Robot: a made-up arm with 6 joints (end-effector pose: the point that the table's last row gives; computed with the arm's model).
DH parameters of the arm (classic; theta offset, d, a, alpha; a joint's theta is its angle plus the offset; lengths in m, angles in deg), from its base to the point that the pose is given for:
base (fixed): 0 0.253 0.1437 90
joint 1: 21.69 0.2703 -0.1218 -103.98
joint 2: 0 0.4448 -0.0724 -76.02
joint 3: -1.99 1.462 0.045 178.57
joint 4: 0 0.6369 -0.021 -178.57
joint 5: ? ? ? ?
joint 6: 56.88 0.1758 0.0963 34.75
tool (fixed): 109.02 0.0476 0 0
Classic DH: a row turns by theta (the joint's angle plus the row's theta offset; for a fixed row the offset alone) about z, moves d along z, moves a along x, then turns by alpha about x.
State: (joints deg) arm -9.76 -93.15 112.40 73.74 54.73 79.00
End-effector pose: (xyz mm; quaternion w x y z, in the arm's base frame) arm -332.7 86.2 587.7 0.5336 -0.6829 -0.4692 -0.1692
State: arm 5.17 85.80 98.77 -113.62 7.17 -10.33
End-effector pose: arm 56.6 -3.7 689.9 0.7036 -0.5039 0.0116 0.5009
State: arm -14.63 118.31 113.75 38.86 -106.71 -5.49
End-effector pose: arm 157.1 -180.1 380.1 0.1194 0.8407 -0.4074 -0.3360
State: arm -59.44 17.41 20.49 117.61 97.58 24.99
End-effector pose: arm 190.4 -450.1 535.8 0.2828 0.0336 -0.9561 -0.0694
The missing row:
joint 5: 25.57 -1.0027 -0.0516 -88.86
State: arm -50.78 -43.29 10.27 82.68 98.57 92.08
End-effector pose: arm -96.4 -191.4 771.0 0.2423 -0.6869 -0.5200 0.4462
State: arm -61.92 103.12 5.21 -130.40 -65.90 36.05
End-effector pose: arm 641.2 -320.0 515.1 0.5476 0.6836 -0.4148 0.2466
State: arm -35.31 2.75 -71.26 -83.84 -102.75 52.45
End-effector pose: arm 160.9 -434.7 582.4 0.6585 0.2829 0.6792 0.1583
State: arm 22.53 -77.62 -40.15 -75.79 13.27 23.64
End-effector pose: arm -377.7 63.0 172.8 0.1710 0.5271 0.6859 0.4716
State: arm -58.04 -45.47 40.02 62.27 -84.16 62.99
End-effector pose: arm 210.3 -491.7 598.6 0.7527 0.4012 0.4962 -0.1621
